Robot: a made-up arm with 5 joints.
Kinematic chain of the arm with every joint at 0, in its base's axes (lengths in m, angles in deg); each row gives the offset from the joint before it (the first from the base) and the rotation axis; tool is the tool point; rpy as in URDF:
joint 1: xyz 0 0 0.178 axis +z
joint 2: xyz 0 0 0 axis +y
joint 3: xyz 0.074 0 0.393 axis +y
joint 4: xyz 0.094 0 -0.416 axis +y
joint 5: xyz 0.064 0 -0.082 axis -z
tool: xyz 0 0 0 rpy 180 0 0
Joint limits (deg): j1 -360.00..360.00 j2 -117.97..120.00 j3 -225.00..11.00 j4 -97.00..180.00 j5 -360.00..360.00
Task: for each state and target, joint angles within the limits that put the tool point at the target. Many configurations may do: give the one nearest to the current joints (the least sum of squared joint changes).
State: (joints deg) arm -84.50 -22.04 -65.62 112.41 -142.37
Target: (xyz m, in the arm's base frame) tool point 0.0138 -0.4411 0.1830
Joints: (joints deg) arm -88.21 13.48 -51.46 106.18 -142.37
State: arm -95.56 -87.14 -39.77 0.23 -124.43
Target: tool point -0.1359 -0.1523 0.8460
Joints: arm -131.74 -41.66 -69.42 1.41 -124.43
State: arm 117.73 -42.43 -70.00 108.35 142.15
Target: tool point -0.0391 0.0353 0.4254
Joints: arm 137.92 -74.45 -26.68 127.23 142.15
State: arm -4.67 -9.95 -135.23 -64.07 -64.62
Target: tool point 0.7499 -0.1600 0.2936
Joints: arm -12.04 46.79 -97.38 -63.59 -64.62
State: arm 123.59 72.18 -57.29 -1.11 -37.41
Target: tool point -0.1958 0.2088 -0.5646
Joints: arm 133.16 112.97 -90.46 1.15 -37.41
